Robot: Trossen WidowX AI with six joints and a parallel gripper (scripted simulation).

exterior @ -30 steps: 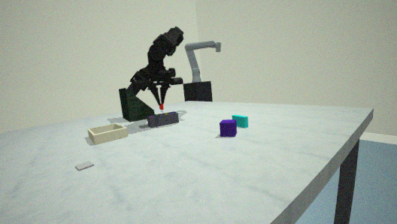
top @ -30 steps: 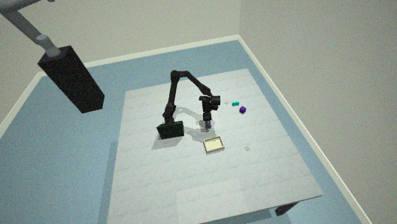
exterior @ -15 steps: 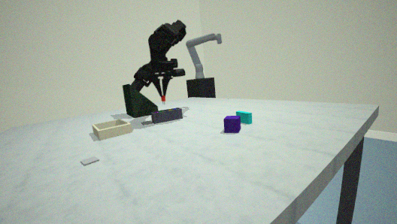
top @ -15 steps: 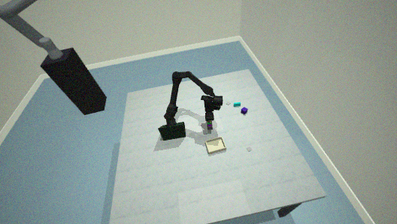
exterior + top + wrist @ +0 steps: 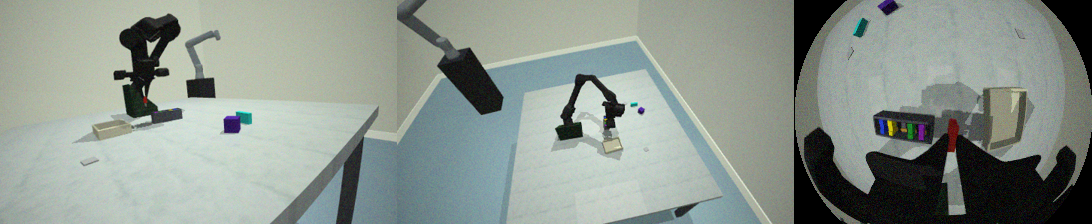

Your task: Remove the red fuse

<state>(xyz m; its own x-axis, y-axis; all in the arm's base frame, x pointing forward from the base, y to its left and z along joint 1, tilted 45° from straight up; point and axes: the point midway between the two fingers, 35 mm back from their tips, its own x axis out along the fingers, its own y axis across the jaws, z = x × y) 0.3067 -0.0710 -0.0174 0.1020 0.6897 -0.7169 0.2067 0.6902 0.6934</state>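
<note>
Right now the beige tray is 30 mm behind my gripper tip, 130 mm to the right of it and 100 mm below it. Round my gripper tip: purple cube 300 mm ahead, 120 mm to the left, 80 mm below; then teal block 270 mm ahead, 210 mm to the left, 90 mm below; then red fuse 10 mm below.
</note>
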